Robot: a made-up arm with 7 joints. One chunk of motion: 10 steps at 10 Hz.
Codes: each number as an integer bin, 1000 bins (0 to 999) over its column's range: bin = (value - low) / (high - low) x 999, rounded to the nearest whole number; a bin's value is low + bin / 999 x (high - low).
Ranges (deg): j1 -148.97..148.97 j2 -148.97..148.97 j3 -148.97..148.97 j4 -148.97..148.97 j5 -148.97..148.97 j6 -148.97..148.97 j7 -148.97..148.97
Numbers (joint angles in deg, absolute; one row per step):
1: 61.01 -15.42 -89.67 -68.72 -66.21 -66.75 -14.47
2: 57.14 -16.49 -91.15 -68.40 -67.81 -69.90 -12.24
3: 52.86 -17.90 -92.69 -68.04 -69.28 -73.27 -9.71
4: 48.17 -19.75 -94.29 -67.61 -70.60 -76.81 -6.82
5: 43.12 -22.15 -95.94 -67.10 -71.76 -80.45 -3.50
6: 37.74 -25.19 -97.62 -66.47 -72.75 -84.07 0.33
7: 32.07 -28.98 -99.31 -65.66 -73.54 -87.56 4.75
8: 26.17 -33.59 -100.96 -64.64 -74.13 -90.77 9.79
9: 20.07 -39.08 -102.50 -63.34 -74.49 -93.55 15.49
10: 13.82 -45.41 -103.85 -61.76 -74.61 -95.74 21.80
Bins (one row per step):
1: 704 448 199 269 277 276 451
2: 691 444 194 270 272 265 458
3: 677 439 189 271 267 254 467
4: 661 433 183 273 263 242 477
5: 644 425 178 275 259 230 488
6: 626 415 172 277 256 218 501
7: 607 402 167 279 253 206 515
8: 587 387 161 283 251 195 532
9: 567 368 156 287 250 186 551
10: 546 347 151 292 249 178 573

